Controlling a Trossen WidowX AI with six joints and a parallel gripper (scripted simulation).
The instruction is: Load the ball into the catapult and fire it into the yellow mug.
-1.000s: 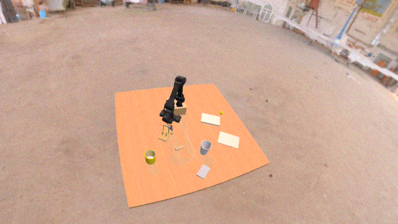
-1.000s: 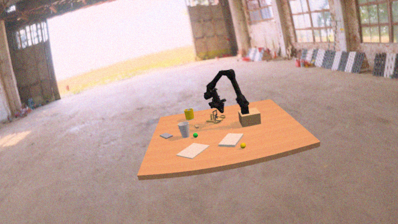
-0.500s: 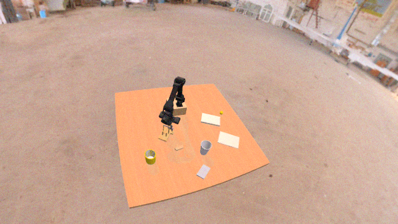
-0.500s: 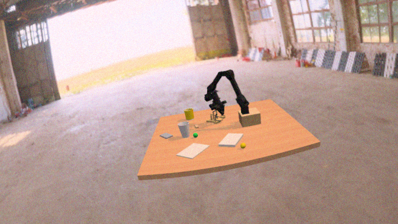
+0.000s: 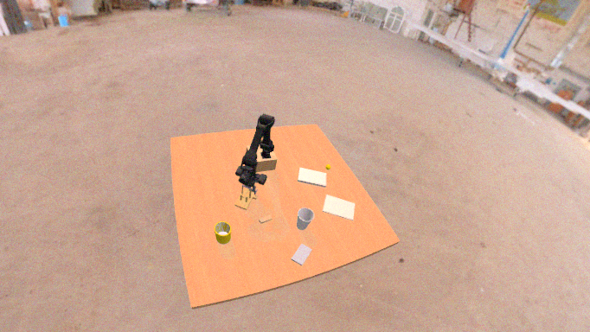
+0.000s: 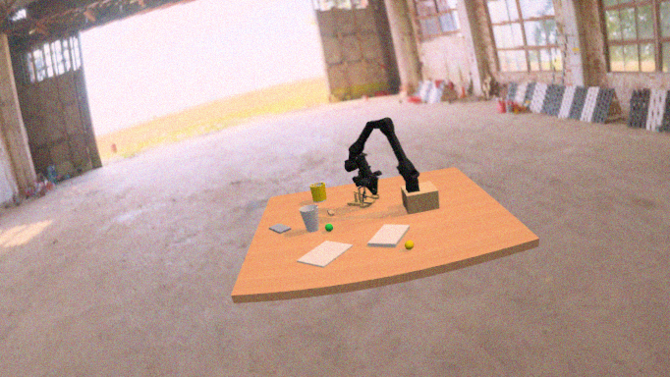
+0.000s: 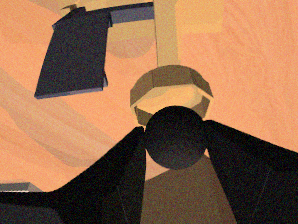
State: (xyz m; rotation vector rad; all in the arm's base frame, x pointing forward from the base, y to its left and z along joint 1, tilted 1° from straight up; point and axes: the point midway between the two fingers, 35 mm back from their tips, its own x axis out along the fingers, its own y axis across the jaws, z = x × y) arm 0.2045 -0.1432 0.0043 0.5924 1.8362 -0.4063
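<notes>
Right now my gripper tip is 1 cm below the black ball. Also, from my gripper tip: small wooden block 25 cm ahead, 6 cm below, 3 cm to the left; then green ball 27 cm to the left, 25 cm ahead, 5 cm below; then wooden catapult 6 cm ahead, 2 cm to the right, 2 cm below.
</notes>
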